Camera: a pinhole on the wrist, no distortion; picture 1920 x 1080 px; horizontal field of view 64.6 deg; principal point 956.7 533.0 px. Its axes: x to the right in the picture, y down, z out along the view. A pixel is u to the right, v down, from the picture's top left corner.
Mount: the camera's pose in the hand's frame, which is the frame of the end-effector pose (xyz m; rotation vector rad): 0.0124 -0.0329 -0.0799 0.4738 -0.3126 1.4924
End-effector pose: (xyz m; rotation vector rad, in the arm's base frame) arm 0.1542 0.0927 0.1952 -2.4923 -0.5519 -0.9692
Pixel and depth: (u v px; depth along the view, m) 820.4 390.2 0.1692
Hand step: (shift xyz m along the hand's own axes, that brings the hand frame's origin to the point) 0.0423 -0.1284 0.0583
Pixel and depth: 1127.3 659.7 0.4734
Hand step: 0.0186 -0.2151 0.3620
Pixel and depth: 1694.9 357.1 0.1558
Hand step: 0.0491 -0.0424 0.0901
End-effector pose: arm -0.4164 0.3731 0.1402 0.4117 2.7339 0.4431
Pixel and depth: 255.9 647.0 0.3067
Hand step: 0.0076 -0.3050 0.1216
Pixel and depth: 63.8 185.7 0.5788
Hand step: 0.1735 -0.6127 0.2460
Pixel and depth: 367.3 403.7 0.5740
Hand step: 0.0976 -0.5065 0.3074
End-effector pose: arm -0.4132 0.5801 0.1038 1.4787 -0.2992 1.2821
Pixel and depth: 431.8 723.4 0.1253
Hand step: 0.0051 -0.1313 0.0101
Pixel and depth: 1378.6 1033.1 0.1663
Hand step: -0.0243 -0.0723 0.0930
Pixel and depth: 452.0 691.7 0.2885
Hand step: 0.0019 -0.2561 0.1284
